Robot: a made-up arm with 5 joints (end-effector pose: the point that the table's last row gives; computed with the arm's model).
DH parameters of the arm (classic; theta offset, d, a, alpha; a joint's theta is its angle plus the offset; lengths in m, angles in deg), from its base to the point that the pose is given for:
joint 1: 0 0.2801 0 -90
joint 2: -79.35 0 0.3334 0
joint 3: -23.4 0 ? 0
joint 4: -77.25 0 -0.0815 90
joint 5: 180 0.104 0 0
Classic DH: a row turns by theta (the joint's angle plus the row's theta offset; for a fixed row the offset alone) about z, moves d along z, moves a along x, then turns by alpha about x.
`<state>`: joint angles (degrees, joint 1 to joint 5).
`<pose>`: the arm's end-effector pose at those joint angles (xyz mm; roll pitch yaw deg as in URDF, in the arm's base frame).
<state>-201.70 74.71 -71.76 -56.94 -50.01</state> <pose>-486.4 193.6 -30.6 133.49 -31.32 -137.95</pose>
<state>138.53 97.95 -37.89 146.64 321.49</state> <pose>-25.8 22.8 67.7 17.39 -20.58 -83.16</pose>
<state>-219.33 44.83 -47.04 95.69 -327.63</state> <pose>-197.7 162.0 58.3 83.52 57.46 45.20</pose>
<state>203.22 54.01 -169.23 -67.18 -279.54</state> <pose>-449.8 -193.0 737.1 2.37 0.40 103.69</pose>
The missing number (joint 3, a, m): -0.3475
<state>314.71 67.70 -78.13 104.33 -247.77</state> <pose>249.1 -251.6 -46.3 85.79 -22.18 -133.70</pose>
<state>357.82 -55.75 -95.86 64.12 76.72</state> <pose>-35.0 1.3 926.9 -92.58 -13.27 -91.59</pose>
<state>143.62 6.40 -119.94 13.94 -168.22</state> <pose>-375.8 276.9 902.2 50.36 74.85 -165.03</pose>
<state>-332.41 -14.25 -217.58 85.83 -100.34</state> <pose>-305.1 -159.4 893.8 33.57 5.76 108.99</pose>
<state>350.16 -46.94 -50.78 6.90 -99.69</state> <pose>227.7 -39.5 753.3 89.17 9.69 80.02</pose>
